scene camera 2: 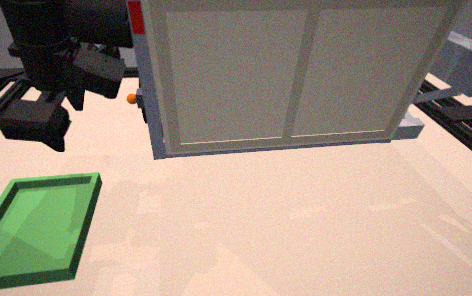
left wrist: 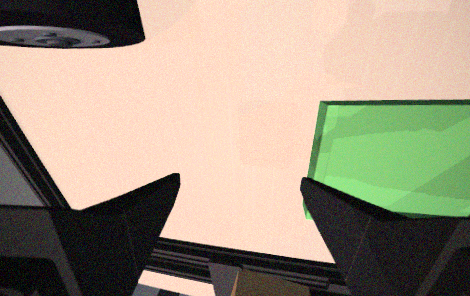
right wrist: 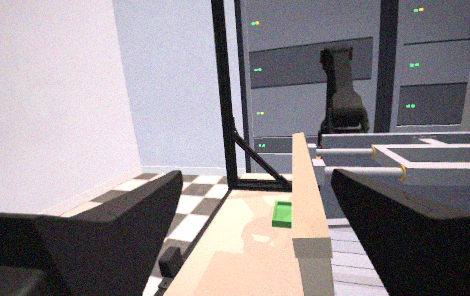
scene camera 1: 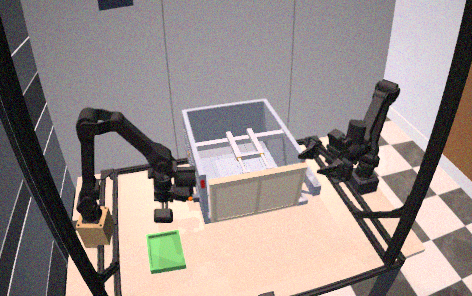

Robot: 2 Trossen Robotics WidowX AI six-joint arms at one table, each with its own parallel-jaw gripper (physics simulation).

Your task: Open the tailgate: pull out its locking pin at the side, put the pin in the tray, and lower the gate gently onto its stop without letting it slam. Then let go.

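Places are measured from the left arm's base along level axes (x ahead, y left, z up), in metres.
Pixels of known places: left gripper, fingertip midpoint: [scene camera 2: 70, 129] [left wrist: 241, 181]; right gripper, fingertip midpoint: [right wrist: 256, 177] [scene camera 1: 307, 163]; left arm's base, origin of the base link: [scene camera 1: 92, 216]; right arm's base, origin of the base link: [scene camera 1: 364, 174].
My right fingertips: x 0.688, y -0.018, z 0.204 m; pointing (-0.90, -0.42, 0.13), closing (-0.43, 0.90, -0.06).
For each thing: its middle in the pictures, then the offset to it from my right fingertips. "spot": a spot on its surface instead.
- green tray, body centre: [left wrist: 407, 170] [scene camera 2: 39, 223] [right wrist: 299, 214] [scene camera 1: 165, 251] 0.441 m back, 0.049 m right, 0.302 m down
- red marker, surface spot: [scene camera 2: 136, 17] [scene camera 1: 202, 184] spot: 0.299 m back, 0.014 m left, 0.067 m down
- grey block, surface spot: [scene camera 1: 312, 184] spot: 0.031 m ahead, 0.016 m left, 0.094 m down
The beige tailgate [scene camera 1: 257, 192] [scene camera 2: 235, 75] [right wrist: 302, 190] stands upright, closing the end of the grey box bed. The pin's orange knob [scene camera 1: 190, 198] [scene camera 2: 131, 98] sticks out at the gate's left side; it does not show in the left wrist view. The green tray [scene camera 1: 166, 252] [scene camera 2: 45, 220] [left wrist: 390, 145] [right wrist: 283, 214] lies at front left. My left gripper [scene camera 1: 172, 206] [scene camera 2: 69, 129] [left wrist: 241, 181] is open and empty, pointing down left of the knob. My right gripper [scene camera 1: 310, 162] [right wrist: 256, 177] is open beside the gate's upper right corner; the gate's edge shows between its fingers.
The box bed's side wall [scene camera 1: 194, 160] carries a red marker [scene camera 1: 202, 183] [scene camera 2: 136, 17] near the left gripper. Pale bars [scene camera 1: 235, 145] cross inside the bed. A grey block [scene camera 1: 312, 184] projects at its right side. Black rails [scene camera 1: 116, 220] run along the table's edges.
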